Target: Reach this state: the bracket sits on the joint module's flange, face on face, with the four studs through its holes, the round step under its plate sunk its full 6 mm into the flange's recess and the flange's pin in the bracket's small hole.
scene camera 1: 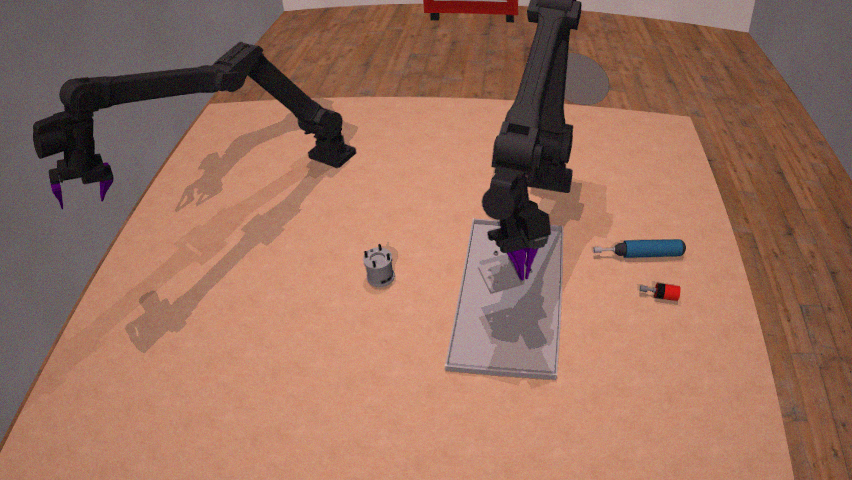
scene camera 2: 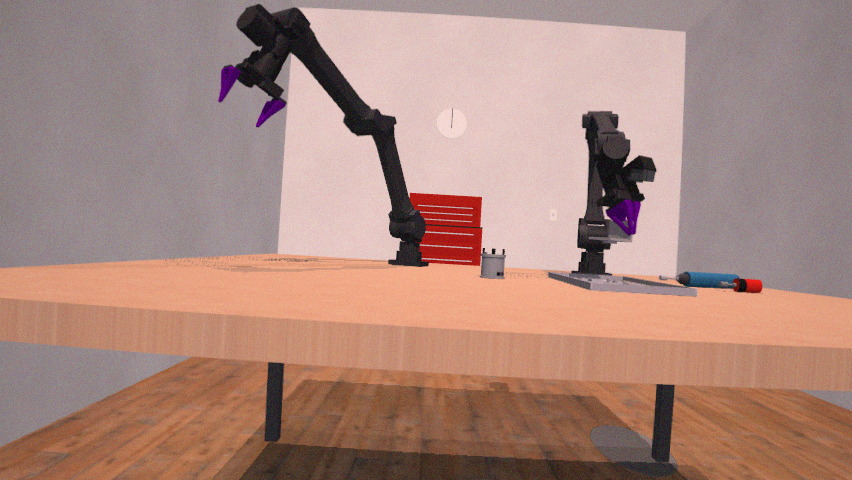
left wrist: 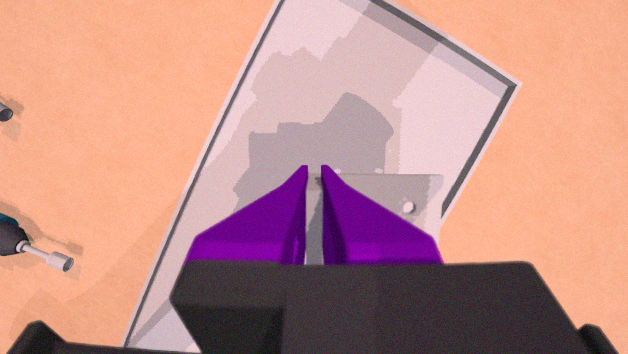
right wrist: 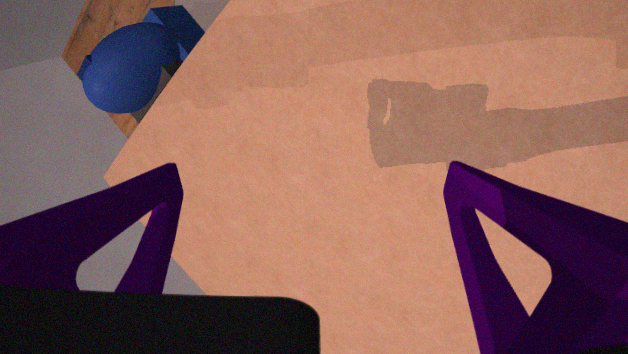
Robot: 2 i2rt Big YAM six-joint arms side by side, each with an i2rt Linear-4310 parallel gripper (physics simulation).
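Seen in the pictures: left gripper, fingertip midpoint: [scene camera 1: 523,278] [scene camera 2: 632,234] [left wrist: 314,176]; right gripper, fingertip midpoint: [scene camera 1: 82,203] [scene camera 2: 239,114] [right wrist: 313,177]; left arm's base, origin of the base link: [scene camera 1: 549,179]; right arm's base, origin of the base link: [scene camera 1: 332,154] [scene camera 2: 408,265].
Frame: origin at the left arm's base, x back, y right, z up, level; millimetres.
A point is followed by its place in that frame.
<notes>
The grey bracket [scene camera 1: 499,277] @(x -465, y 47, z 115 mm) [scene camera 2: 608,239] @(x -500, y 59, z 110 mm) [left wrist: 387,192] @(x -481, y 36, z 114 mm) hangs above the tray, plate roughly level, with one plate hole showing in the left wrist view. My left gripper [scene camera 1: 523,278] @(x -469, y -1, z 125 mm) [scene camera 2: 631,233] @(x -469, y -1, z 125 mm) [left wrist: 314,176] @(x -469, y -1, z 125 mm) is shut on its upright part; the fingers hide much of it. The grey joint module [scene camera 1: 379,271] @(x -447, y 308, z 47 mm) [scene camera 2: 493,266] @(x -450, y 317, z 30 mm) stands upright on the table, left of the tray in scene camera 1, studs and flange recess facing up, apart from the bracket. The flange's pin is too small to make out. My right gripper [scene camera 1: 82,203] @(x -669, y 892, z 338 mm) [scene camera 2: 239,113] @(x -669, y 892, z 338 mm) [right wrist: 313,177] @(x -669, y 892, z 338 mm) is open and empty, raised far left.
The shallow tray [scene camera 1: 502,372] @(x -615, y 4, z 12 mm) [scene camera 2: 643,289] @(x -615, y 8, z 8 mm) [left wrist: 450,115] @(x -569, y 82, z 4 mm) lies under the left gripper; a small nut [scene camera 1: 495,252] @(x -300, y 87, z 8 mm) shows in it. A blue-handled tool [scene camera 1: 654,248] @(x -230, y -288, z 35 mm) [scene camera 2: 709,279] @(x -240, y -275, z 24 mm) and a short red tool [scene camera 1: 670,291] @(x -353, y -330, z 31 mm) [scene camera 2: 749,285] @(x -360, y -323, z 19 mm) lie right of it. A blue object [right wrist: 125,70] is beyond the table edge.
</notes>
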